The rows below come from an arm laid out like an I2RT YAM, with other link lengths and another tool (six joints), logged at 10 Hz.
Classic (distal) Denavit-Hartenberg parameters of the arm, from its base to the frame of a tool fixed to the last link. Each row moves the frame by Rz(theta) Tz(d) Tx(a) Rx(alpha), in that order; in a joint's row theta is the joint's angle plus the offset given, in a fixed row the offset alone. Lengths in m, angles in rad.
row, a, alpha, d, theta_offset
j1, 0.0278, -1.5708, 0.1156, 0
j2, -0.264, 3.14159, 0, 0
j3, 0.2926, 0, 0, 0.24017
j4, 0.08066, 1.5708, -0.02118, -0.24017
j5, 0, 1.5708, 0.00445, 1.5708
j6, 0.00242, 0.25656, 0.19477, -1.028
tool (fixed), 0, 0, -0.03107, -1.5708
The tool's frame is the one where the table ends.
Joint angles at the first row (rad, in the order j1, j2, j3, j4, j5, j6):
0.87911 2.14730 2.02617 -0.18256 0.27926 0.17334
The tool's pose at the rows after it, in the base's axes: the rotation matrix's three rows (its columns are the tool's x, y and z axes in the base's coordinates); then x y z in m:
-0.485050, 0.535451, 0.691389; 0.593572, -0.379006, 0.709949; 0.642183, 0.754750, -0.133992; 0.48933, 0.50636, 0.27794
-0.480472, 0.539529, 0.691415; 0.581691, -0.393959, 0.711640; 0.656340, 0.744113, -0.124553; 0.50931, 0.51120, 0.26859
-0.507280, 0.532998, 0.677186; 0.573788, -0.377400, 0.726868; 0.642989, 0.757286, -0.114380; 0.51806, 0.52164, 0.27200
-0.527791, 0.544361, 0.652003; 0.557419, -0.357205, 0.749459; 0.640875, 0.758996, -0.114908; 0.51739, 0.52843, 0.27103
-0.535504, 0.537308, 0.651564; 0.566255, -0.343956, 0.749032; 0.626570, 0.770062, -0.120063; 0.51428, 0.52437, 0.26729
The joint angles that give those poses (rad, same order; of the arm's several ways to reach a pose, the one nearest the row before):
0.83616 2.21786 2.08445 -0.17181 0.23028 0.19015
0.81460 2.29763 2.17339 -0.17334 0.20561 0.20097
0.81147 2.36824 2.28827 -0.20236 0.18573 0.17498
0.81148 2.38844 2.31794 -0.21020 0.15348 0.16263
0.81148 2.35327 2.24748 -0.17648 0.15646 0.14424

